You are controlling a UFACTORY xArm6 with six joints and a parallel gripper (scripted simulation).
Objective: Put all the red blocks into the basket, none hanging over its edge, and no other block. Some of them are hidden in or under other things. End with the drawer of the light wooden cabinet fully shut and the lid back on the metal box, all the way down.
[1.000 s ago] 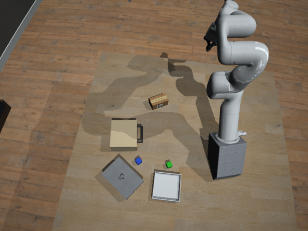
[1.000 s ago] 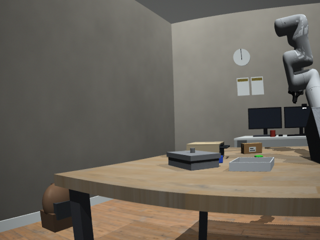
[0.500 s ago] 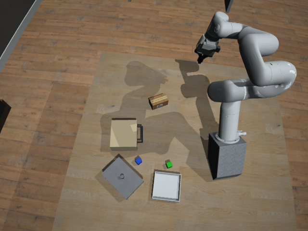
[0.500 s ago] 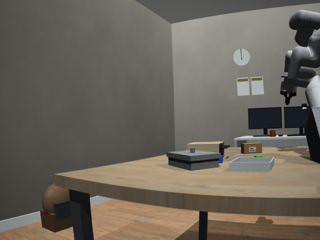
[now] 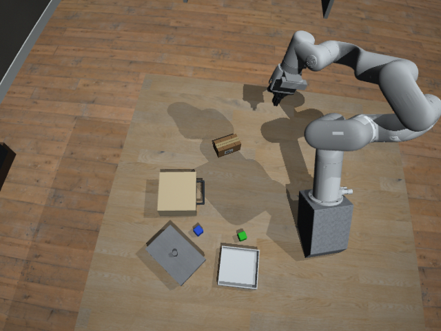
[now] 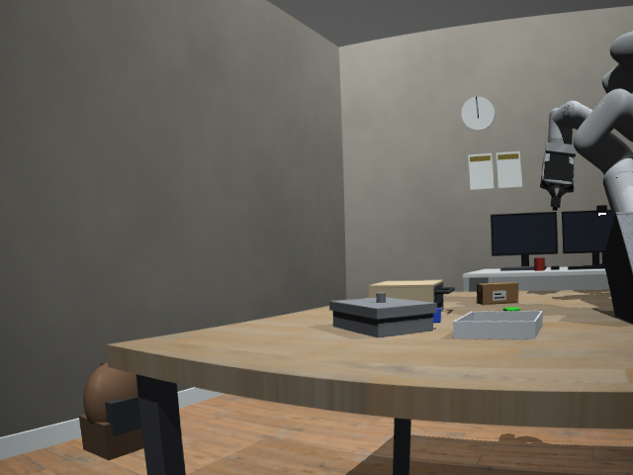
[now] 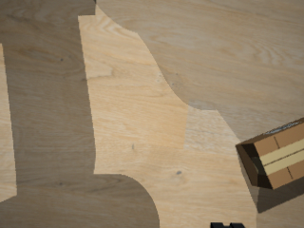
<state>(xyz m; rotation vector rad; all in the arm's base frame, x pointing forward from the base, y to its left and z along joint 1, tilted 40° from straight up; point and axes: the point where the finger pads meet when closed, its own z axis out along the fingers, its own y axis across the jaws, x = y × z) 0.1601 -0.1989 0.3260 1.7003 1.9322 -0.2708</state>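
Right now my hand is 38 cm short of the grey lid, 54 cm to the right of it and 23 cm above it. The rest, counted from my hand: light wooden cabinet (37 cm ahead, 30 cm to the left, 24 cm below); then brown cardboard box (18 cm ahead, 6 cm to the left, 24 cm below); then drawer (36 cm ahead, 30 cm to the left, 24 cm below).
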